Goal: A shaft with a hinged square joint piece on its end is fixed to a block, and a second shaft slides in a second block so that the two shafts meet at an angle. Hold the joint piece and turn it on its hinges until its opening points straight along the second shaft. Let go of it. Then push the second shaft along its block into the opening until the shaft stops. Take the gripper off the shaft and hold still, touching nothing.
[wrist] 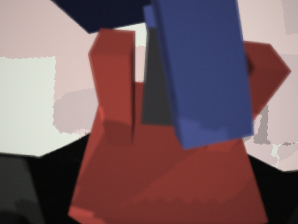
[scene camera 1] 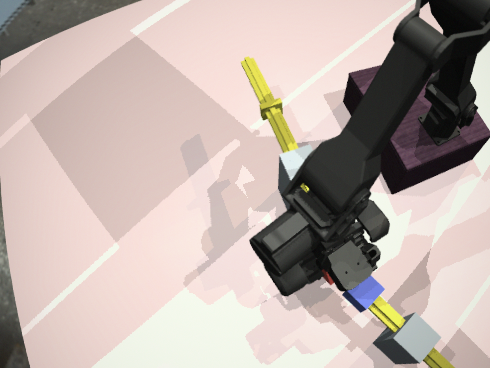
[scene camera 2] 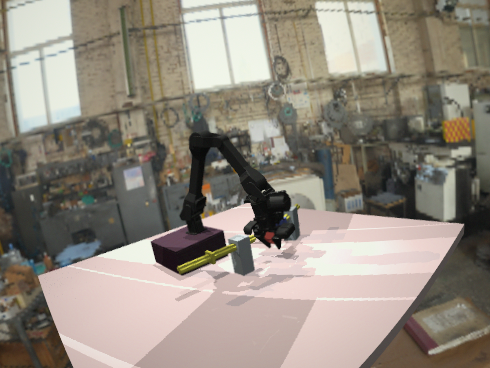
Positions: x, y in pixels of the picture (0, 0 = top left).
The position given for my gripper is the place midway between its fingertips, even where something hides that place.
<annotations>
my gripper: wrist 154, 130; scene camera 1 329, 270; scene camera 2 274, 248
</annotations>
